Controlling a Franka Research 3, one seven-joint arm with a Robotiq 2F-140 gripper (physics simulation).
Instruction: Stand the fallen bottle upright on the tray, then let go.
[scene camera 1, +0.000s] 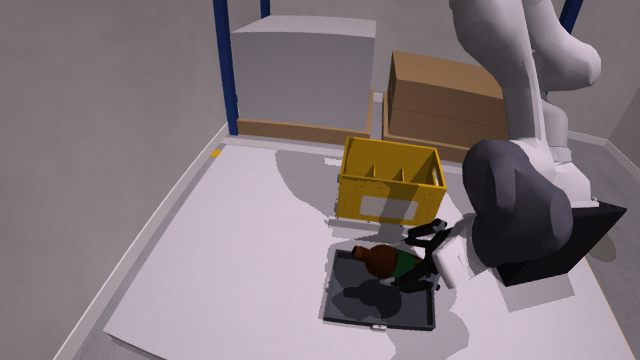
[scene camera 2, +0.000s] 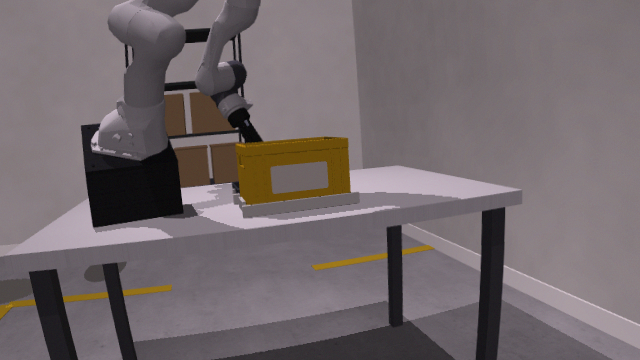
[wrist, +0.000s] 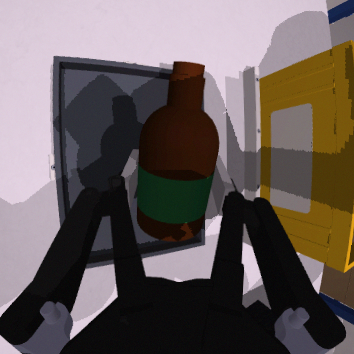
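Note:
The brown bottle (scene camera 1: 382, 261) (wrist: 179, 140) with a green label is tilted, its neck pointing away from my gripper. My gripper (scene camera 1: 402, 261) (wrist: 175, 163) is shut on the bottle around its label and lower body, with one finger on each side. The bottle is over the back part of the dark grey tray (scene camera 1: 417, 310) (wrist: 57, 125), and its shadow falls on the tray floor apart from it. Whether its base touches the tray cannot be seen. In scene camera 2 the bottle is hidden behind the crate, as are my fingertips.
A yellow crate (scene camera 1: 347, 200) (scene camera 2: 255, 175) (wrist: 320, 90) with dividers stands close behind the tray, near my upper finger in scene camera 1. A low light-coloured ledge runs along the crate's foot. The black robot base block (scene camera 1: 555, 250) (scene camera 2: 135, 192) stands to the tray's right in scene camera 1.

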